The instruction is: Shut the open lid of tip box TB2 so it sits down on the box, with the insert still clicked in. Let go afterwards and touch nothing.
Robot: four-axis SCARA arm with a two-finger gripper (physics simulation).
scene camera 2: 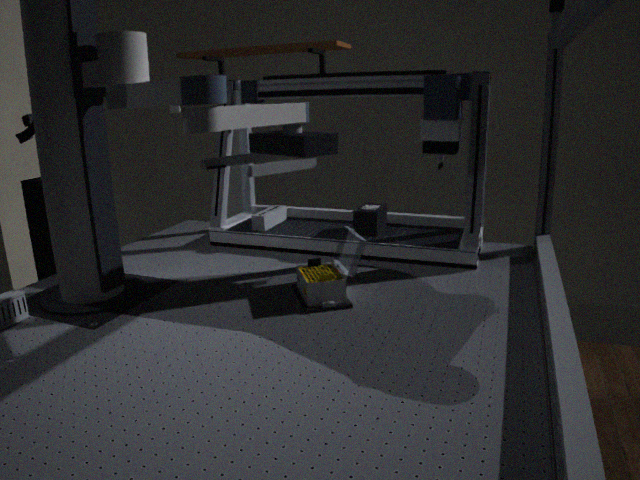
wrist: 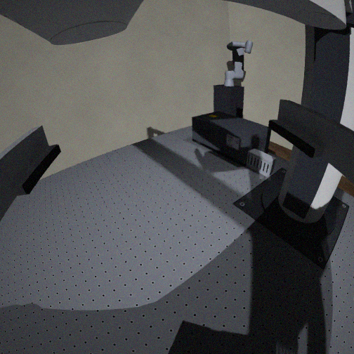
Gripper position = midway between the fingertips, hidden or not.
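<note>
Scene camera 2 shows the gripper (scene camera 2: 224, 167) together with a clear lid (scene camera 2: 351, 245) and a hanging head (scene camera 2: 430, 130). In the wrist view, the gripper (wrist: 165, 117) can be seen again.
</note>
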